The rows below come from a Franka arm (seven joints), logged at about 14 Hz.
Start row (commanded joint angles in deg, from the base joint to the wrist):
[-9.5 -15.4 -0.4 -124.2 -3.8 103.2 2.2]
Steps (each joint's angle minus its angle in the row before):
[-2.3 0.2 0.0 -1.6 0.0 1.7 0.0]
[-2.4 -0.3 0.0 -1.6 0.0 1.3 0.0]
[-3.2 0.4 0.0 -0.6 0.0 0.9 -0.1]
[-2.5 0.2 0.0 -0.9 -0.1 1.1 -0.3]
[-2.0 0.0 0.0 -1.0 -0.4 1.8 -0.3]
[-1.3 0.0 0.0 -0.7 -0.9 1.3 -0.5]
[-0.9 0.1 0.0 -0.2 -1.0 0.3 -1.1]
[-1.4 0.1 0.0 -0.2 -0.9 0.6 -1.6]
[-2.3 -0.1 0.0 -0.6 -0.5 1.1 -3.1]
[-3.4 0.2 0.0 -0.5 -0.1 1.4 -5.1]
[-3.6 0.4 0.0 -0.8 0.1 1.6 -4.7]
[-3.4 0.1 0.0 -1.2 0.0 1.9 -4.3]
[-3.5 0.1 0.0 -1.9 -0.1 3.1 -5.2]
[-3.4 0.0 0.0 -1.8 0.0 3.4 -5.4]
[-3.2 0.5 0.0 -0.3 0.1 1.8 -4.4]
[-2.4 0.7 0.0 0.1 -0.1 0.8 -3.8]
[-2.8 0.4 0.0 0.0 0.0 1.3 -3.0]
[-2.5 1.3 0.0 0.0 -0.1 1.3 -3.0]
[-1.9 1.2 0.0 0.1 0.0 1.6 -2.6]
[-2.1 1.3 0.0 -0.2 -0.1 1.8 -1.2]
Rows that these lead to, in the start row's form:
[-11.8 -15.2 -0.4 -125.8 -3.8 104.9 2.2]
[-14.2 -15.5 -0.4 -127.4 -3.8 106.2 2.2]
[-17.4 -15.1 -0.4 -128.0 -3.8 107.1 2.1]
[-19.9 -14.9 -0.4 -128.9 -3.9 108.2 1.8]
[-21.9 -14.9 -0.4 -129.9 -4.3 110.0 1.5]
[-23.2 -14.9 -0.4 -130.6 -5.2 111.3 1.0]
[-24.1 -14.8 -0.4 -130.8 -6.2 111.6 -0.1]
[-25.5 -14.7 -0.4 -131.0 -7.1 112.2 -1.7]
[-27.8 -14.8 -0.4 -131.6 -7.6 113.3 -4.8]
[-31.2 -14.6 -0.4 -132.1 -7.7 114.7 -9.9]
[-34.8 -14.2 -0.4 -132.9 -7.6 116.3 -14.6]
[-38.2 -14.1 -0.4 -134.1 -7.6 118.2 -18.9]
[-41.7 -14.0 -0.4 -136.0 -7.7 121.3 -24.1]
[-45.1 -14.0 -0.4 -137.8 -7.7 124.7 -29.5]
[-48.3 -13.5 -0.4 -138.1 -7.6 126.5 -33.9]
[-50.7 -12.8 -0.4 -138.0 -7.7 127.3 -37.7]
[-53.5 -12.4 -0.4 -138.0 -7.7 128.6 -40.7]
[-56.0 -11.1 -0.4 -138.0 -7.8 129.9 -43.7]
[-57.9 -9.9 -0.4 -137.9 -7.8 131.5 -46.3]
[-60.0 -8.6 -0.4 -138.1 -7.9 133.3 -47.5]

